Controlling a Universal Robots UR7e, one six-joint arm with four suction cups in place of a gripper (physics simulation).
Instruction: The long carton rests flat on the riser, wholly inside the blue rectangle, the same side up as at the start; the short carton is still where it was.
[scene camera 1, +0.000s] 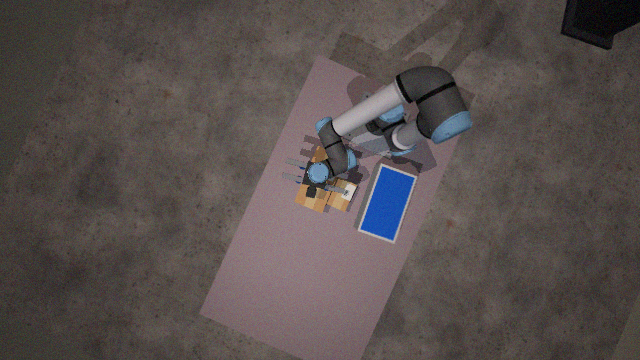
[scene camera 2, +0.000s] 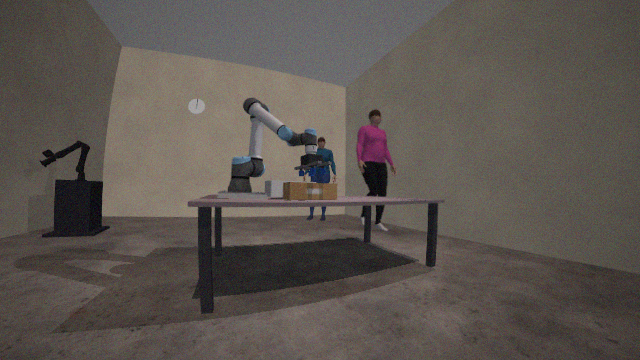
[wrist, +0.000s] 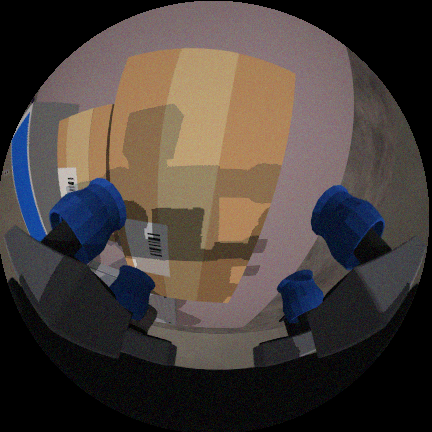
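Where they show: end effector, tool point: (scene camera 2: 311, 175) (wrist: 218, 258); arm's base, origin of the base link: (scene camera 1: 378, 121) (scene camera 2: 239, 192).
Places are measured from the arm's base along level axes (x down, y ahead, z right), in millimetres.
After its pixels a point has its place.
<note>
The long carton (scene camera 1: 320, 204) {x -68, y 510, z 192 mm} (scene camera 2: 300, 191) {x -15, y 289, z 292 mm} (wrist: 200, 130) {x -68, y 459, z 244 mm}, brown with a paler tape band and a barcode label on top, lies flat on the table. My gripper (scene camera 1: 316, 179) {x -117, y 383, z 257 mm} (scene camera 2: 311, 172) (wrist: 217, 257) {x -117, y 383, z 257 mm}, four blue suction cups on dark arms, hangs above it with a visible gap in scene camera 2 and holds nothing. The short carton (scene camera 1: 340, 201) {x -68, y 469, z 97 mm} (wrist: 77, 142) {x -68, y 473, z 110 mm}, also with a label on top, lies close beside the long one, on the riser's side. The grey riser (scene camera 1: 363, 207) {x -45, y 469, z -29 mm} (scene camera 2: 274, 188) {x -28, y 254, z -46 mm} (wrist: 52, 132) {x -32, y 528, z -25 mm} has the blue rectangle (scene camera 1: 387, 202) {x -87, y 412, z -131 mm} (wrist: 21, 155) on top, with no carton on it.
The arm's base (scene camera 2: 240, 185) {x -41, y -9, z 69 mm} stands on the pink table (scene camera 1: 280, 270) {x 33, y 924, z 303 mm} (scene camera 2: 390, 201) {x 35, y 733, z 581 mm}. Away from the table are a black pedestal (scene camera 2: 77, 207) with a dark arm, a person in pink (scene camera 2: 375, 145) and a person in blue (scene camera 2: 326, 156).
</note>
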